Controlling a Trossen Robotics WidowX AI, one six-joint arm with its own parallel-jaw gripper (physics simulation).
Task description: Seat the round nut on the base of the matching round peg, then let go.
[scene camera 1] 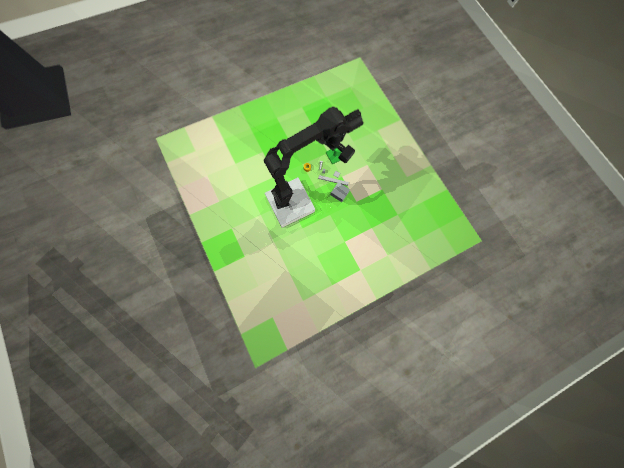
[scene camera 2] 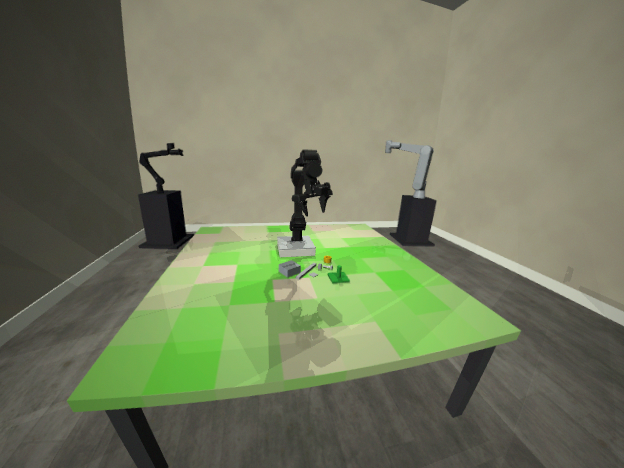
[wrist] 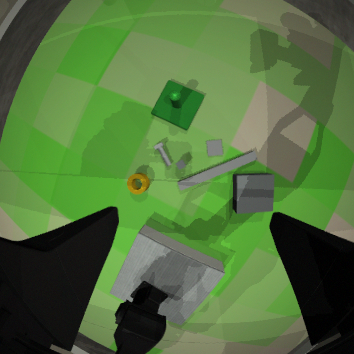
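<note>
The orange round nut [scene camera 1: 304, 167] [scene camera 2: 327, 259] [wrist: 131, 185] lies flat on the table, apart from the peg. The green round peg [scene camera 2: 339, 271] [wrist: 175, 96] stands upright on its square green base [scene camera 1: 332, 158] [scene camera 2: 332, 278] [wrist: 165, 113]. My gripper [scene camera 2: 314, 212] [wrist: 197, 218] is open and empty, with its fingers wide apart, high above the table. In the wrist view the nut is beyond the left fingertip, and the peg is farther up the view. In the first scene view the arm hides the fingertips.
A grey bolt [wrist: 163, 154], a small grey cube [wrist: 181, 164], a flat grey square [wrist: 214, 147], a long grey bar [scene camera 2: 306, 271] [wrist: 217, 170] and a grey block [scene camera 1: 339, 191] [scene camera 2: 289, 269] [wrist: 253, 193] lie near the nut. The arm stands on a pale base plate [scene camera 1: 302, 211] [wrist: 125, 280].
</note>
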